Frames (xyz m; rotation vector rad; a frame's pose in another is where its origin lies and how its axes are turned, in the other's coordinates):
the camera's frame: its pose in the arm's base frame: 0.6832 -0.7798 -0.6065 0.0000 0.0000 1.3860
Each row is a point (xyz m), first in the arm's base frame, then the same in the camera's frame.
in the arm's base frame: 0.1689 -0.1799 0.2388
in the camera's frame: 0.4952 0.6158 0.8453
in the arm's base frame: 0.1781 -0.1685 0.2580
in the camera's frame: 0.5081 0.6088 0.8645
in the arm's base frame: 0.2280 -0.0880 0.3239
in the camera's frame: 0.5964 0.5746 0.9304
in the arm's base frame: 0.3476 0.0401 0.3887
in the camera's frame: 0.7443 0.4805 0.9952
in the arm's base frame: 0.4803 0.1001 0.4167
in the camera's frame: 0.8276 0.3611 1.0232
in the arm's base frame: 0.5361 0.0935 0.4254
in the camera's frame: 0.8314 0.3051 1.0319
